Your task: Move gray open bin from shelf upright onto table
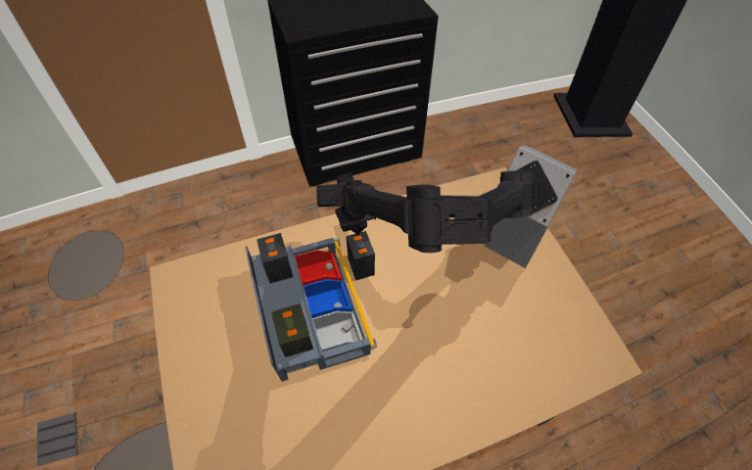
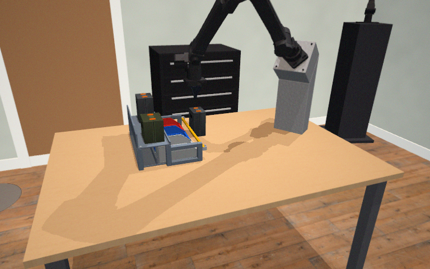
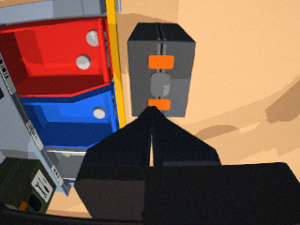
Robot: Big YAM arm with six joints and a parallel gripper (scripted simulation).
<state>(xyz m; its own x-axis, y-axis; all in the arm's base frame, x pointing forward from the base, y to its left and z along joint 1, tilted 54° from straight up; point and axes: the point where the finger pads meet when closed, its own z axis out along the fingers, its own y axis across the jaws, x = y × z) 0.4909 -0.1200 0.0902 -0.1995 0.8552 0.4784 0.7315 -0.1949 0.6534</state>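
My gripper is now 20 mm short of the yellow bar, 120 mm to the right of it and 140 mm above it. Round my hand: blue bin 120 mm ahead, 150 mm to the left, 150 mm below; then gray open bin 90 mm ahead, 250 mm to the left, 150 mm below; then red bin 150 mm ahead, 40 mm to the left, 150 mm below.
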